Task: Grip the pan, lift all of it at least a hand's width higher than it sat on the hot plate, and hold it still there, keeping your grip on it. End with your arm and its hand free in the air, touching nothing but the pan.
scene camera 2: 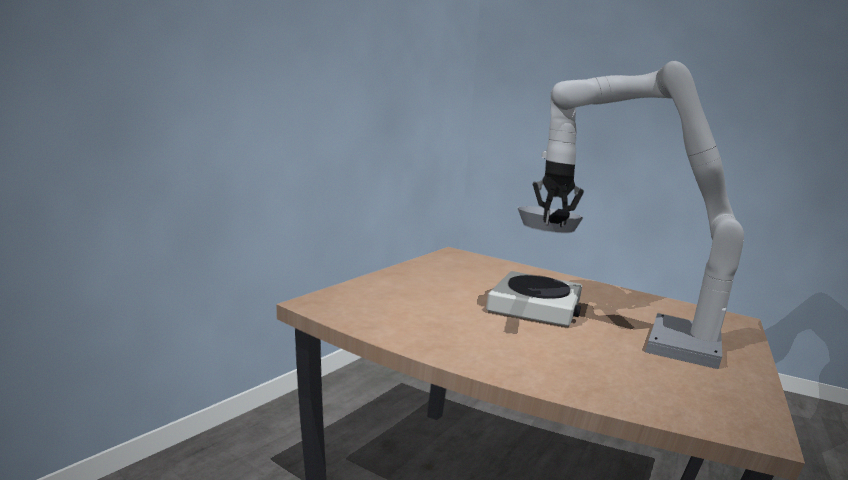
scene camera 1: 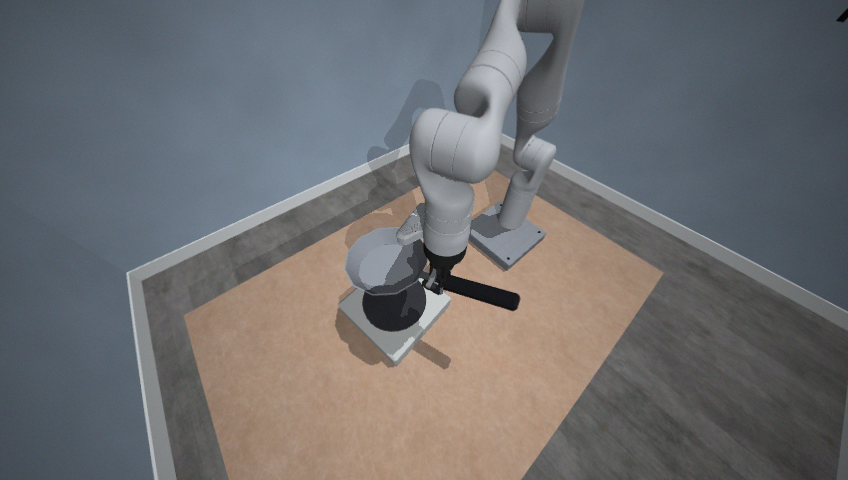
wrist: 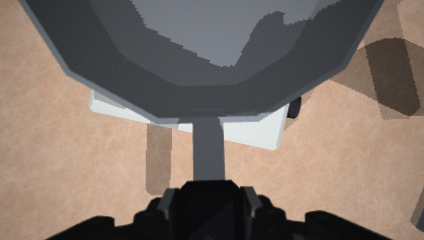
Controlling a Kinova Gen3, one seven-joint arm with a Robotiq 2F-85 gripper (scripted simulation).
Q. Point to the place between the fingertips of my gripper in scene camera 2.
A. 554, 225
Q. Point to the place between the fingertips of my gripper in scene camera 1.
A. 441, 284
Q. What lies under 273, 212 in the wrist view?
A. My gripper.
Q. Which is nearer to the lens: the pan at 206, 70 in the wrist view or the hot plate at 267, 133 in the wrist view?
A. The pan.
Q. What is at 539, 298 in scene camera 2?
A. A hot plate.
